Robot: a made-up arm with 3 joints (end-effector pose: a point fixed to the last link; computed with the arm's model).
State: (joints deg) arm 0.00 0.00 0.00
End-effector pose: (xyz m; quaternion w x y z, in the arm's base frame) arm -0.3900 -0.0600 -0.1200 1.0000 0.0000 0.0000 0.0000
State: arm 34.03 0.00 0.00
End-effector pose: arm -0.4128 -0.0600 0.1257 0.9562 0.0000 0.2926 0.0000
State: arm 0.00 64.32 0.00
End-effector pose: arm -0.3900 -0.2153 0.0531 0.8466 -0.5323 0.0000 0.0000
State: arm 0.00 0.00 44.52
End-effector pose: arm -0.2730 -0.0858 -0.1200 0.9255 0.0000 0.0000 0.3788
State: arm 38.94 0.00 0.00
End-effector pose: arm -0.4039 -0.0600 0.1607 0.9428 0.0000 0.3333 0.0000
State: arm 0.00 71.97 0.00
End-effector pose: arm -0.3900 -0.2183 0.0820 0.8092 -0.5876 0.0000 0.0000
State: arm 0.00 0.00 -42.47
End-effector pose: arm -0.4542 0.0349 -0.1200 0.9321 0.0000 0.0000 -0.3622
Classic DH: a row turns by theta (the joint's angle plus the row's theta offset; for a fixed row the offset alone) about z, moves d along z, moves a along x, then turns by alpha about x. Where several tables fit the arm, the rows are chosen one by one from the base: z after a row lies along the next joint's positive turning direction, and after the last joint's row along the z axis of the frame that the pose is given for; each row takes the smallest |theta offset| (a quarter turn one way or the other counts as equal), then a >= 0, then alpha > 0; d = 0 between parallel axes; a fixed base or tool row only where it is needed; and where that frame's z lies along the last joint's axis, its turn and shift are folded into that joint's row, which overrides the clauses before.
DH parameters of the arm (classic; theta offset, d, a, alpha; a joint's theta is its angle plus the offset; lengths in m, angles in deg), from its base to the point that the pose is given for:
base (fixed): 0 0.04 0 -90
joint 1: -90 0 0.05 90
joint 2: 90 0.3 0.07 90
joint 3: -34.7 0 -0.1581 0
tool (fixed): -55.3 -0.21 0 0

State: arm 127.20 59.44 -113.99
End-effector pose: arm 0.0452 -0.0766 0.4855 0.5827 -0.7724 0.2389 -0.0819
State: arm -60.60 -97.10 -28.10
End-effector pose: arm -0.2805 0.2087 -0.3077 0.6462 0.7089 -0.1669 0.2281
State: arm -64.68 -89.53 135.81
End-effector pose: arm -0.1964 0.2108 -0.0273 0.1234 0.1281 0.6941 -0.6975
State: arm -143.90 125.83 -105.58
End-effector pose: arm 0.3137 -0.2824 -0.2105 0.5889 -0.1779 0.4815 0.6243
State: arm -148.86 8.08 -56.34
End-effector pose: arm 0.4790 0.0426 -0.0530 0.2040 0.4370 -0.8560 -0.1862
